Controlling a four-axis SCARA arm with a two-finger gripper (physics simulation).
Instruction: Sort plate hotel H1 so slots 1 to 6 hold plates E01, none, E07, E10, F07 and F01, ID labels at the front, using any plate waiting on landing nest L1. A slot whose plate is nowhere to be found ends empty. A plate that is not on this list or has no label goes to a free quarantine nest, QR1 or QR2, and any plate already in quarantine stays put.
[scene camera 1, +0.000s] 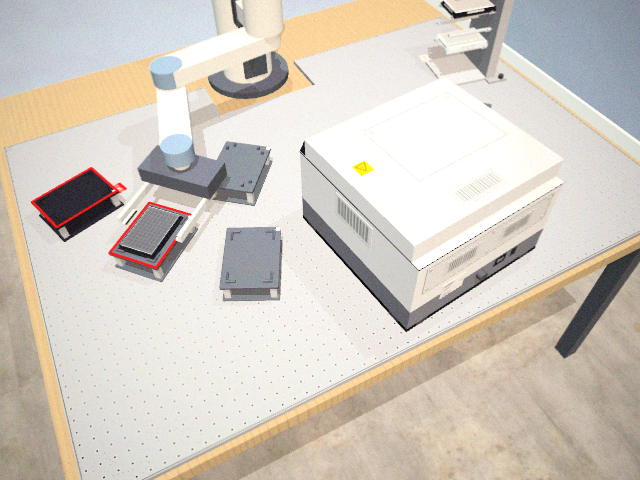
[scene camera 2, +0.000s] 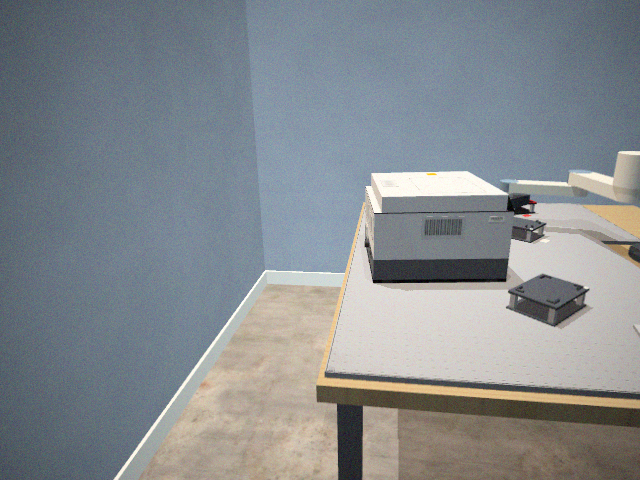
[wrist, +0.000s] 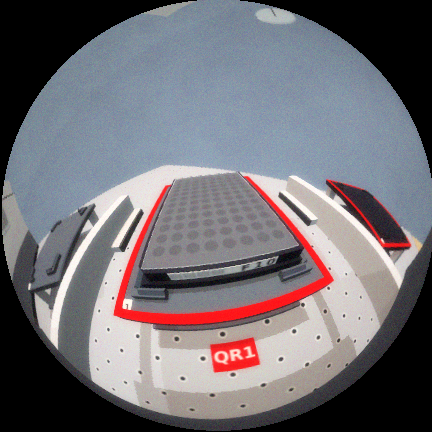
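Where they show: gripper, fingertip midpoint: (scene camera 1: 149, 230) (wrist: 210, 191); arm's base, link origin: (scene camera 1: 248, 74).
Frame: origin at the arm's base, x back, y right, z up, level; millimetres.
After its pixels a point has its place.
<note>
A grey plate labelled F10 (scene camera 1: 151, 230) @[x -556, y 456, z 77 mm] (wrist: 220, 220) @[x -529, y 435, z 77 mm] sits on the red-rimmed nest QR1 (scene camera 1: 133, 260) @[x -607, y 514, z 63 mm] (wrist: 225, 316) @[x -501, y 395, z 63 mm], its label facing the wrist camera. My gripper (scene camera 1: 151, 228) @[x -555, y 460, z 79 mm] (wrist: 210, 191) @[x -555, y 460, z 79 mm] is open, with one finger on each side of the plate and a gap to both. The other red-rimmed nest (scene camera 1: 74, 196) @[x -353, y 586, z 63 mm] (wrist: 370, 210) @[x -367, y 566, z 63 mm] holds no plate. A grey nest (scene camera 1: 250, 258) @[x -720, y 291, z 63 mm] (wrist: 65, 250) @[x -654, y 319, z 63 mm] beside QR1 is bare; its label is not readable. The hotel (scene camera 1: 498, 46) @[x -389, y -629, z 121 mm] shows partly at the top right in scene camera 1, with a dark plate (scene camera 1: 467, 6) @[x -322, y -544, z 231 mm] and a white plate (scene camera 1: 462, 40) @[x -319, y -553, z 125 mm]; their labels do not show.
A large white instrument (scene camera 1: 429, 170) @[x -842, y -48, z 267 mm] (scene camera 2: 439, 232) @[x -780, y -276, z 164 mm] stands mid-bench. Another grey nest (scene camera 1: 245, 167) @[x -453, y 191, z 63 mm] is partly under the gripper body. A further grey nest (scene camera 2: 547, 291) @[x -532, y -414, z 63 mm] stands on the instrument's other side. The arm's round base (scene camera 1: 248, 85) @[x -79, y 31, z 20 mm] is at the back.
</note>
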